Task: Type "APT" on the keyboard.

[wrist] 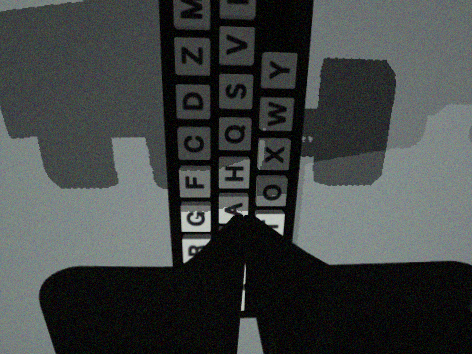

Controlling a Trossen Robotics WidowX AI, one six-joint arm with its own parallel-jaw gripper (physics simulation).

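Places are measured from the arm's base along level axes (x ahead, y right, z down), in millimetres.
Where they show: gripper, fingertip midpoint: (243, 225).
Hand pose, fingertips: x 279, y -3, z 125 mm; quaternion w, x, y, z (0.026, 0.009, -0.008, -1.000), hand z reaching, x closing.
Note:
Each offset is from my fingertips to the centre of the thing. "spot": to the spot under its first point. Level surfaces: height alone.
A black keyboard {spot: dz +24, dx +35, dy -2 mm} (171, 210) with light grey letter keys runs from the top to the lower middle of the wrist view, its letters turned sideways. The A key {dz +22, dx +3, dy -2 mm} (232, 205) is in the middle column, partly covered by the fingertips. The T key {dz +22, dx -15, dy -12 mm} (278, 224) is in the right column just beside the tips, partly hidden by a finger. My gripper (243, 225) is shut and empty, its tips over the lower edge of the A key. Whether the tips touch the key I cannot tell. The P key cannot be made out.
Neighbouring keys are the H key {dz +22, dx +2, dy +17 mm} (234, 173) above A, the O key {dz +22, dx -16, dy +7 mm} (271, 191) above T, and the G key {dz +22, dx +23, dy -5 mm} (196, 218) to the left. The keyboard lies on a pale grey surface {dz +37 mm} (100, 225). Dark arm shadows fall on both sides and across several keys.

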